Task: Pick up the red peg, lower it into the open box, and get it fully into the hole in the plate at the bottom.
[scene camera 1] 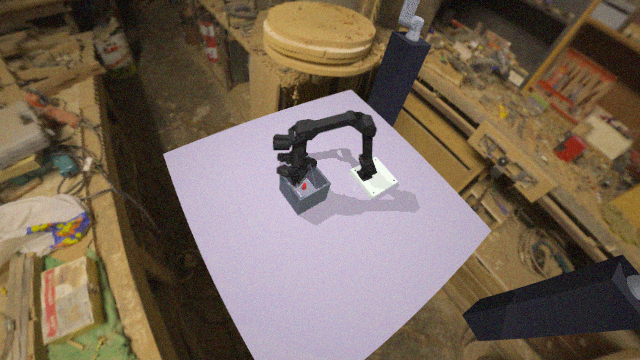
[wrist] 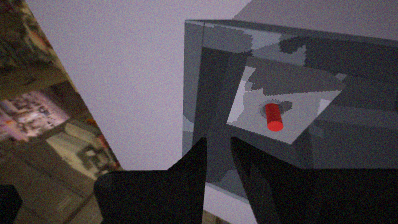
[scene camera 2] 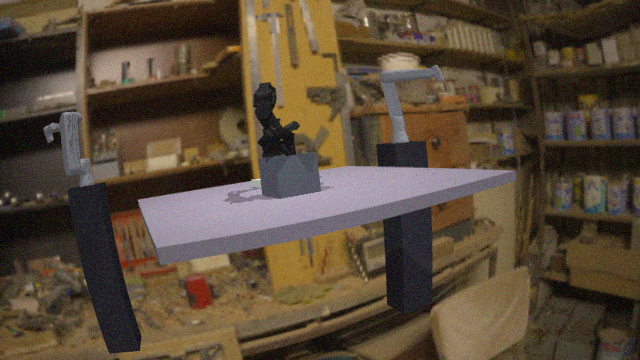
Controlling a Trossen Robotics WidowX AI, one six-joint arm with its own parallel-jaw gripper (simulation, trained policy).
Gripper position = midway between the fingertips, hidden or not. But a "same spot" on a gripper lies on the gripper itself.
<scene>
My gripper shows in scene camera 1, in the wrist view (218,141) and in scene camera 2. The same spot on my gripper: (scene camera 2: 287,146) is (scene camera 1: 290,177).
</scene>
